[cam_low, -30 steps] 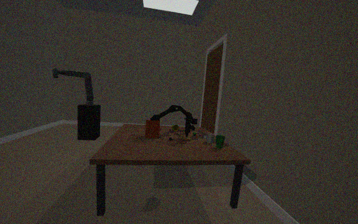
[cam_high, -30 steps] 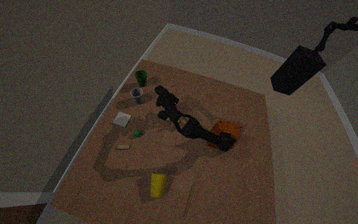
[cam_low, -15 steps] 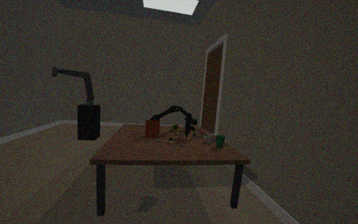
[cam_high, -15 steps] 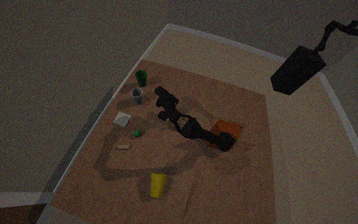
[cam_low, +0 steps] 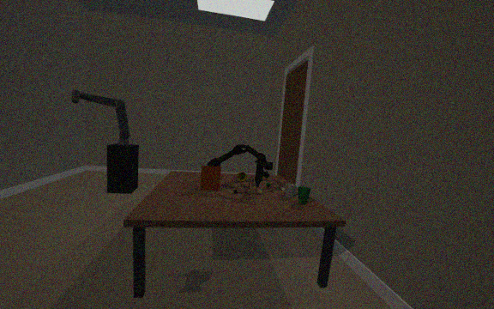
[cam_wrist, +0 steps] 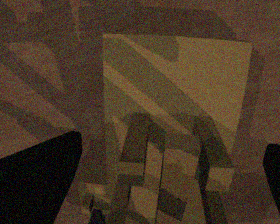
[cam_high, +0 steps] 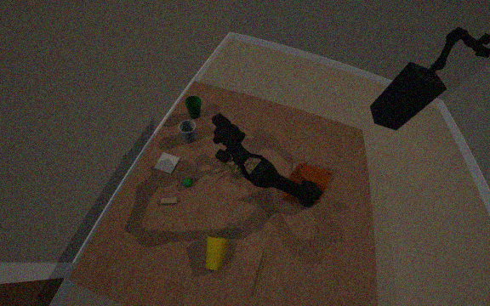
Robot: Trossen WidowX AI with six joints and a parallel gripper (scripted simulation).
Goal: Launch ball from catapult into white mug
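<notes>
Right now my gripper tip is 19 cm past the dark ball, 2 cm to the left of it and 4 cm above it. From my gripper tip the other things lie so: green ball 16 cm ahead, 20 cm to the left, 4 cm below; white mug 27 cm ahead, 7 cm to the right, 3 cm below; wooden catapult 6 cm behind, 4 cm to the left, 1 cm below.
</notes>
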